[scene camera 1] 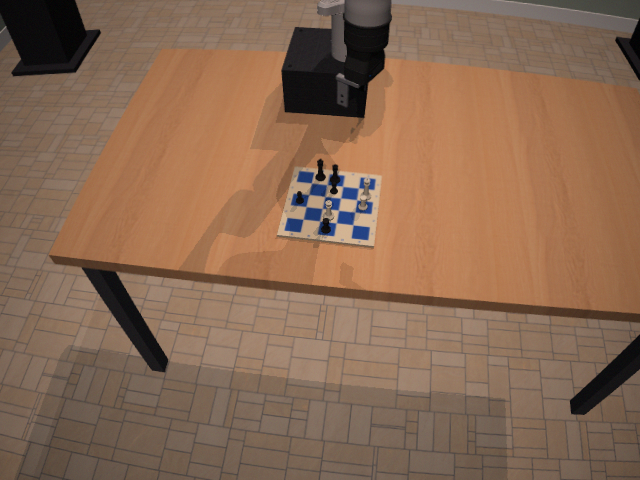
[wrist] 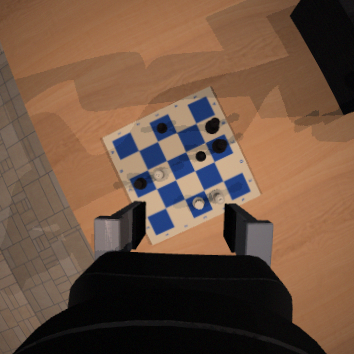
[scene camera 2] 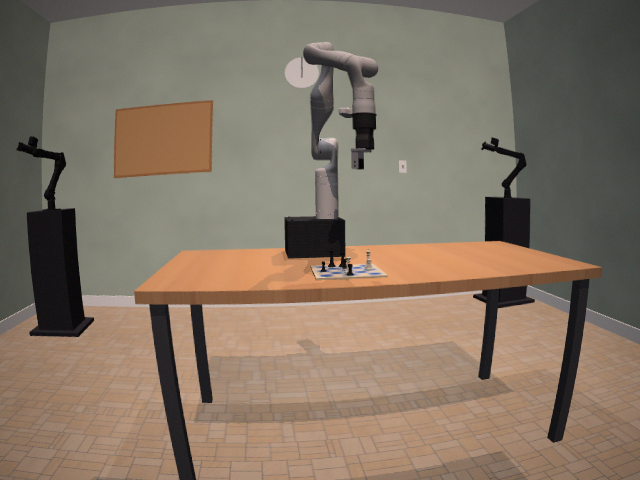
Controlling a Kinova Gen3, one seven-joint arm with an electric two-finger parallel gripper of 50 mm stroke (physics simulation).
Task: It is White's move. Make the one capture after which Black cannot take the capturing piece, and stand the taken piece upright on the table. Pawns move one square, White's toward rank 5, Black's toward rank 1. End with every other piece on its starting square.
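Frame: origin at the arm's base, x down, y left, z ahead, level; centimetres.
Where they show: gripper, fingertip midpoint: (scene camera 1: 351,96) (wrist: 184,218) (scene camera 2: 358,169); arm's base, link origin: (scene camera 2: 327,218).
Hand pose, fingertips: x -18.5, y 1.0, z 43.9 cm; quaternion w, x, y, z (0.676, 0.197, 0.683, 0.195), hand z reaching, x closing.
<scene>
Things, the pixels of their centre, and the offset from my fingertips. Level surfaces: height alone.
- blue-and-cream board, body centre: (wrist: 180,165) (scene camera 1: 331,204) (scene camera 2: 347,271) dx +32.7, dy -3.7, dz -1.2 cm
- tall black piece, body centre: (wrist: 213,123) (scene camera 1: 320,168) (scene camera 2: 331,257) dx +29.2, dy -6.8, dz -9.6 cm
- near-row black piece, body centre: (wrist: 138,183) (scene camera 1: 325,225) dx +30.7, dy -4.7, dz +6.6 cm
- tall white piece, body centre: (wrist: 218,197) (scene camera 1: 366,187) dx +29.2, dy +4.3, dz -3.9 cm
- wooden table, surface height: dx +32.9 cm
My gripper (scene camera 1: 344,98) (scene camera 2: 359,164) (wrist: 184,218) is open and empty, high above the table. The blue-and-cream board (scene camera 1: 325,239) (wrist: 254,195) bears upright pieces. In scene camera 1, a tall black piece (scene camera 1: 320,171) (wrist: 212,125) and another black piece (scene camera 1: 335,174) (wrist: 219,145) stand in the far row. A small black piece (scene camera 1: 333,188) (wrist: 200,156) stands before them. Another small black piece (scene camera 1: 299,197) (wrist: 162,128) is at the left edge. A white piece (scene camera 1: 328,208) (wrist: 159,174) stands directly behind a near-row black piece (scene camera 1: 325,226) (wrist: 140,183). A tall white piece (scene camera 1: 366,187) (wrist: 217,197) and a shorter white one (scene camera 1: 363,202) (wrist: 198,203) stand at the right.
The board lies on the wooden table (scene camera 1: 465,180) (scene camera 2: 439,263) (wrist: 300,240), in front of the arm's black base (scene camera 1: 315,82) (scene camera 2: 314,237) (wrist: 327,55). Two black pedestals (scene camera 2: 54,268) (scene camera 2: 506,219) with small arms stand beyond the table's sides. The arm's shadow crosses the table and board.
</scene>
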